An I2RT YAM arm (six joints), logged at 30 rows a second.
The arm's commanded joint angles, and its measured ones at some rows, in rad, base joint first. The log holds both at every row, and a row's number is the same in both.
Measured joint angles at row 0:
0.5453, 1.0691, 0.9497, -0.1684, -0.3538, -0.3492
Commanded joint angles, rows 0 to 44:
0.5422, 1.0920, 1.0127, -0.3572, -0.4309, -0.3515
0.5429, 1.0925, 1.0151, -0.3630, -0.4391, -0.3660
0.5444, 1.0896, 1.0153, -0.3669, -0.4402, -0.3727
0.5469, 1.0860, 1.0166, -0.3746, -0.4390, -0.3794
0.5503, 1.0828, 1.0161, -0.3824, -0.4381, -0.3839
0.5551, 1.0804, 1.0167, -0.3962, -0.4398, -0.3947
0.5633, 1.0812, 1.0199, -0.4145, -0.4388, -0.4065
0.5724, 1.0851, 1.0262, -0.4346, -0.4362, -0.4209
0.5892, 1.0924, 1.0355, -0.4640, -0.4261, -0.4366
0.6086, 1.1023, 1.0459, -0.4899, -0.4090, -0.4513
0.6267, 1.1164, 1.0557, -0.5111, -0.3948, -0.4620
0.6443, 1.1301, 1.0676, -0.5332, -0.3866, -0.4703
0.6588, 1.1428, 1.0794, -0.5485, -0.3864, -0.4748
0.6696, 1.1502, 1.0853, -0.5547, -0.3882, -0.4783
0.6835, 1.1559, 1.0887, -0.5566, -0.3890, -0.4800
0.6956, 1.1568, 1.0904, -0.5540, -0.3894, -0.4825
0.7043, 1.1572, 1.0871, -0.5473, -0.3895, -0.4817
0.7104, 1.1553, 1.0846, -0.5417, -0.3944, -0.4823
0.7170, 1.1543, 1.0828, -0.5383, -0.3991, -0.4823
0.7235, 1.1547, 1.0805, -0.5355, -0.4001, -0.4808
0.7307, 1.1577, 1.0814, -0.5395, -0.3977, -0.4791
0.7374, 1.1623, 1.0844, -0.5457, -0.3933, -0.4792
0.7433, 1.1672, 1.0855, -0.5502, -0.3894, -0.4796
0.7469, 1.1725, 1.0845, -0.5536, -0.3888, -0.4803
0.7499, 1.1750, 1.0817, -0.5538, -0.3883, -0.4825
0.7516, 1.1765, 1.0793, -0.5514, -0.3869, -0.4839
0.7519, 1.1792, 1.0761, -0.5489, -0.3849, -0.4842
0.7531, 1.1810, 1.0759, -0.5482, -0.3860, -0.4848
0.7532, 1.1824, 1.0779, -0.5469, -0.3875, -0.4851
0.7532, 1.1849, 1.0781, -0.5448, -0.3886, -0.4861
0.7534, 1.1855, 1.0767, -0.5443, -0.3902, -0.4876
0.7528, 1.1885, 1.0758, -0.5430, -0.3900, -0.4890
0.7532, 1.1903, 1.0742, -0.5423, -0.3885, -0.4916
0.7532, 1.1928, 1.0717, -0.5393, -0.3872, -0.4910
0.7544, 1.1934, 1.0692, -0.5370, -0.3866, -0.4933
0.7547, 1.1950, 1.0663, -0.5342, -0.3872, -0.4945
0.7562, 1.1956, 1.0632, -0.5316, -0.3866, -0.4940
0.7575, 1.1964, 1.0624, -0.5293, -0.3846, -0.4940
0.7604, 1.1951, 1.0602, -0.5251, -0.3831, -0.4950
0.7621, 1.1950, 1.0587, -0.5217, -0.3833, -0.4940
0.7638, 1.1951, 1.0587, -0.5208, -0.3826, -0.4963
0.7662, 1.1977, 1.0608, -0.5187, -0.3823, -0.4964
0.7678, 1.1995, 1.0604, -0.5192, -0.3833, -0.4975
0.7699, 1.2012, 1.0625, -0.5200, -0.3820, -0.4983
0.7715, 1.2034, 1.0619, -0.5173, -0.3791, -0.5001
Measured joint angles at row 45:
0.7624, 1.1942, 1.0622, -0.5201, -0.3763, -0.4831
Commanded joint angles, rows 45 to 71:
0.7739, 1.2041, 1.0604, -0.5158, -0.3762, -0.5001
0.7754, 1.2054, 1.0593, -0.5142, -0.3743, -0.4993
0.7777, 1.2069, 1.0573, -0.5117, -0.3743, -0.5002
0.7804, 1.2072, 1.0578, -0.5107, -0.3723, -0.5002
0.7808, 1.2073, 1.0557, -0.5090, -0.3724, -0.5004
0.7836, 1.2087, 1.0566, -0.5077, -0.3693, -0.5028
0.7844, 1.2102, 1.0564, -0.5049, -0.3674, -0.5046
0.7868, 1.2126, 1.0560, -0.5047, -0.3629, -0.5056
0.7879, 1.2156, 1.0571, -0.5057, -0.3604, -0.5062
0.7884, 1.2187, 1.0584, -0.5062, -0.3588, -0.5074
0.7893, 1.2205, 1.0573, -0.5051, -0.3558, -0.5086
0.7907, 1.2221, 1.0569, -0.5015, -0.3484, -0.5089
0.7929, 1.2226, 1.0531, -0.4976, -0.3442, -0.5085
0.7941, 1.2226, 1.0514, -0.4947, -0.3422, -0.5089
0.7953, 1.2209, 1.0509, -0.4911, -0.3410, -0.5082
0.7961, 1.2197, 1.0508, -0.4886, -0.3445, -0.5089
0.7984, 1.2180, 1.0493, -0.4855, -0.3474, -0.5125
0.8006, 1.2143, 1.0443, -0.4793, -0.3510, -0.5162
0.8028, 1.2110, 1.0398, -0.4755, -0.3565, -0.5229
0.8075, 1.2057, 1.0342, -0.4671, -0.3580, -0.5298
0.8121, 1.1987, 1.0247, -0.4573, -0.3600, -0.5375
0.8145, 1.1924, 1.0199, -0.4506, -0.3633, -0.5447
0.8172, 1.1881, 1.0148, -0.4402, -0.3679, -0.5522
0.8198, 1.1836, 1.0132, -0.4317, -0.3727, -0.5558
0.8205, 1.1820, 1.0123, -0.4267, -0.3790, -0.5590
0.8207, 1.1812, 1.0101, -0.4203, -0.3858, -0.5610
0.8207, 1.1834, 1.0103, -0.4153, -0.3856, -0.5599
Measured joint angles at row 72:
0.8021, 1.1992, 1.0206, -0.4644, -0.3336, -0.5274
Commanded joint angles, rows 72 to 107:
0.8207, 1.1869, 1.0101, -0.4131, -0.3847, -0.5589
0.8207, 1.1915, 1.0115, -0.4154, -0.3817, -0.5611
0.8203, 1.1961, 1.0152, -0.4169, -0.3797, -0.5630
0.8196, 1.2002, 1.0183, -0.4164, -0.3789, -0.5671
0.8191, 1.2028, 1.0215, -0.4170, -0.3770, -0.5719
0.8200, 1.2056, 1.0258, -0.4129, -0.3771, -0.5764
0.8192, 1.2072, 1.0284, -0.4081, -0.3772, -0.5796
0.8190, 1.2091, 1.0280, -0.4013, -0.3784, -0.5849
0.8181, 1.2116, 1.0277, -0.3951, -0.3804, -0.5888
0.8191, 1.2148, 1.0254, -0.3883, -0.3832, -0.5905
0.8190, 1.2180, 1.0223, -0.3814, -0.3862, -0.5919
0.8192, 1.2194, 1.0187, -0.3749, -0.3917, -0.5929
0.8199, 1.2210, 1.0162, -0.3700, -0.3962, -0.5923
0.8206, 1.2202, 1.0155, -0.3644, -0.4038, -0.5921
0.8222, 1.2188, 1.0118, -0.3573, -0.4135, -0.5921
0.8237, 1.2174, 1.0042, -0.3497, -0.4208, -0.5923
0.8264, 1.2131, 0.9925, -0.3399, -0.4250, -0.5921
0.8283, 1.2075, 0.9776, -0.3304, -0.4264, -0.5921
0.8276, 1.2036, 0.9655, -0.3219, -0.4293, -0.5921
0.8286, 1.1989, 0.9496, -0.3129, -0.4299, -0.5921
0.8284, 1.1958, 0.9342, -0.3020, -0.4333, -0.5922
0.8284, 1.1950, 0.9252, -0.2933, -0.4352, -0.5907
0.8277, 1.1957, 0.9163, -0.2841, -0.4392, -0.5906
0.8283, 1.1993, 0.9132, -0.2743, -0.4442, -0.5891
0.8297, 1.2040, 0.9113, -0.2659, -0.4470, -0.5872
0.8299, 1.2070, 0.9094, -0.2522, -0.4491, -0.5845
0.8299, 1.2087, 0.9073, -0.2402, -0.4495, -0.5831
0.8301, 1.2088, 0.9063, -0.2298, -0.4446, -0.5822
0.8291, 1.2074, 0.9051, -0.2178, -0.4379, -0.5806
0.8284, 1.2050, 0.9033, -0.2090, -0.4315, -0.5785
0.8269, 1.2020, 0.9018, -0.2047, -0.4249, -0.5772
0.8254, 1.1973, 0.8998, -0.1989, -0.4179, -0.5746
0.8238, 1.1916, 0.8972, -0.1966, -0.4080, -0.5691
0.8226, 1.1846, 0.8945, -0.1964, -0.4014, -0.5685
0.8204, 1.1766, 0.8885, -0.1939, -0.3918, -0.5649
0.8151, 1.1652, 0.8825, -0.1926, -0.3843, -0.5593
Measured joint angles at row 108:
0.8013, 1.1778, 0.8879, -0.3363, -0.3416, -0.5674
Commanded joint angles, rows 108 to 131:
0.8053, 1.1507, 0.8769, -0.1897, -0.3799, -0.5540
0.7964, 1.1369, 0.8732, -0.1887, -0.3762, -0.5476
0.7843, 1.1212, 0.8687, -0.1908, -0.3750, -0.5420
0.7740, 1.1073, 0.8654, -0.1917, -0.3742, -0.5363
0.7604, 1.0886, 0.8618, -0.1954, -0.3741, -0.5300
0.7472, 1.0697, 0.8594, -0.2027, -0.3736, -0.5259
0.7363, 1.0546, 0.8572, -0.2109, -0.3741, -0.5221
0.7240, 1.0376, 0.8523, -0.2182, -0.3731, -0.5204
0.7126, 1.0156, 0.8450, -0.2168, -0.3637, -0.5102
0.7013, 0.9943, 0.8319, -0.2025, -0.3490, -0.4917
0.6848, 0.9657, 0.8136, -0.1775, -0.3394, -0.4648
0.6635, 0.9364, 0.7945, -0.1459, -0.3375, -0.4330
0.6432, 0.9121, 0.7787, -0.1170, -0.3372, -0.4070
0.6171, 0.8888, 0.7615, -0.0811, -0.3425, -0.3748
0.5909, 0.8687, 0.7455, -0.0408, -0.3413, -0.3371
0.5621, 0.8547, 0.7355, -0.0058, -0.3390, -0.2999
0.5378, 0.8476, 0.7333, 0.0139, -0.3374, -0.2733
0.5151, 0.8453, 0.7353, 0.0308, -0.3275, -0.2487
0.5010, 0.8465, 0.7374, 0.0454, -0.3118, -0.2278
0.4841, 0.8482, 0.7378, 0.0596, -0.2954, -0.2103
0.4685, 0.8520, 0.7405, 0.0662, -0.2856, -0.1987
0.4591, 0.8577, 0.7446, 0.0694, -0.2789, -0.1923
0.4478, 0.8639, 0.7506, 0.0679, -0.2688, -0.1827
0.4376, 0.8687, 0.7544, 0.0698, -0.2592, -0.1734
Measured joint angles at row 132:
0.4595, 0.8604, 0.7387, 0.0082, -0.2932, -0.2489
